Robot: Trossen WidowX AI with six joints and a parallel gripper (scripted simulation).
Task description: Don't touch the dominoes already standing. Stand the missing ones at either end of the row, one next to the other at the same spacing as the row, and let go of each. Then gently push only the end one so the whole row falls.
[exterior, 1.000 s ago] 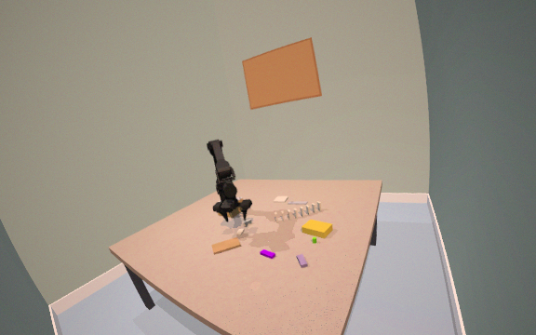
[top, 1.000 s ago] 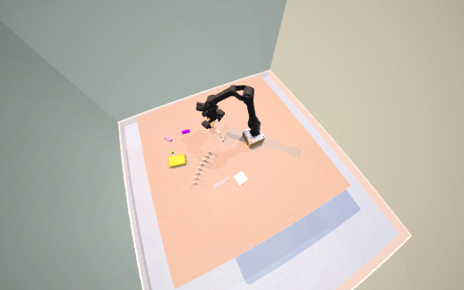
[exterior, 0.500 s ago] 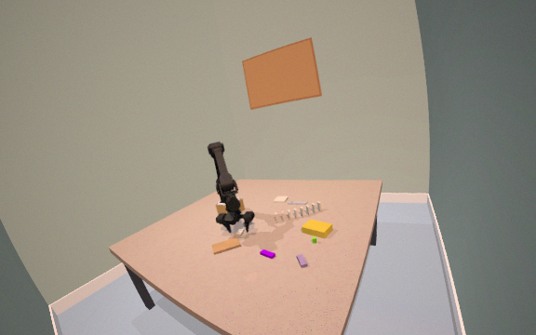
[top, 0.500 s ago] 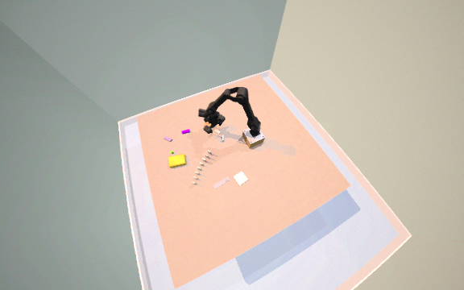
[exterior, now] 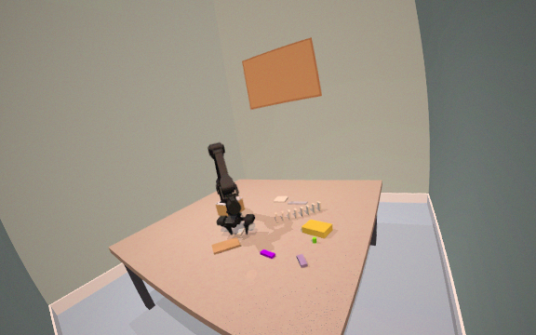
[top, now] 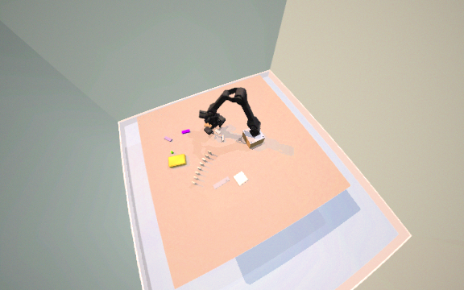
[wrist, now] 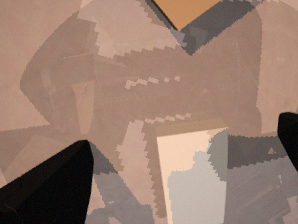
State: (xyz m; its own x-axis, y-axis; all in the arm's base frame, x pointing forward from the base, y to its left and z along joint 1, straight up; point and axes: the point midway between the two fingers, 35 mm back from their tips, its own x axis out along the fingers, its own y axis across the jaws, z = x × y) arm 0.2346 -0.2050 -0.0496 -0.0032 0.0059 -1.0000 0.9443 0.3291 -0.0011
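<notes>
Right now my gripper tip is 23 cm short of the magenta block, 11 cm to the left of it and 1 cm below it. From my gripper tip the other things lie so: yellow block (37 cm ahead, 11 cm to the left, 2 cm above); orange flat piece (11 cm to the right); small green cube (39 cm ahead, 2 cm to the left, 1 cm above).
</notes>
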